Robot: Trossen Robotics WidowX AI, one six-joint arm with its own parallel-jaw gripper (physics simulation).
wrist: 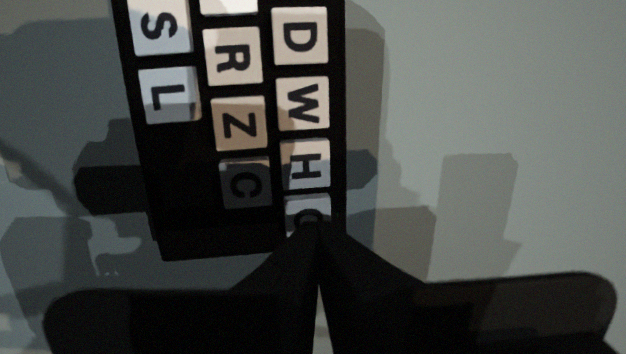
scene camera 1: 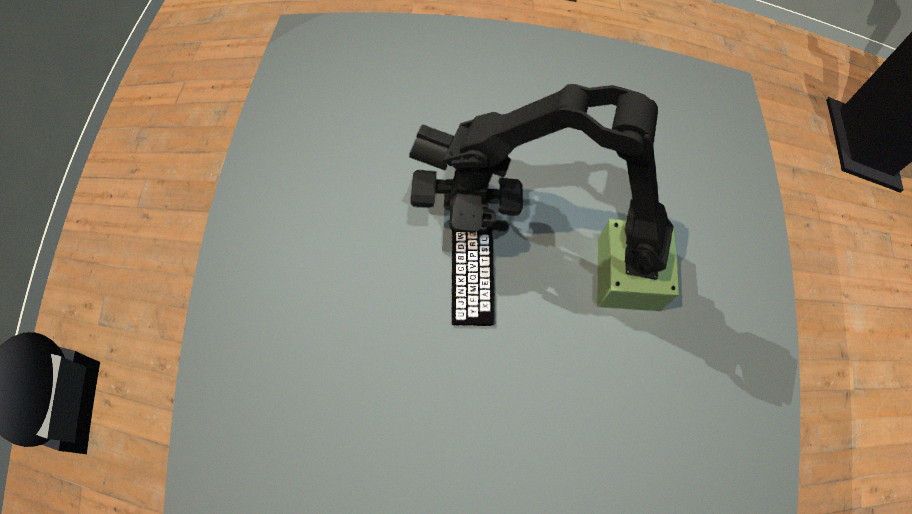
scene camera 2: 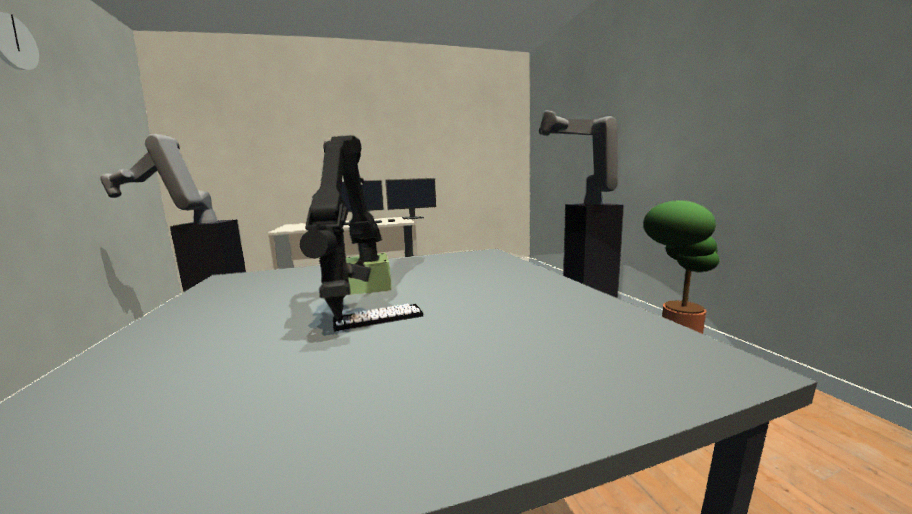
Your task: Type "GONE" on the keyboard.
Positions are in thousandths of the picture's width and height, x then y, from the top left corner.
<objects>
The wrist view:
my gripper: 506,660
black keyboard: 287,456
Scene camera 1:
my gripper: 505,413
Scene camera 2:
my gripper: 371,622
</objects>
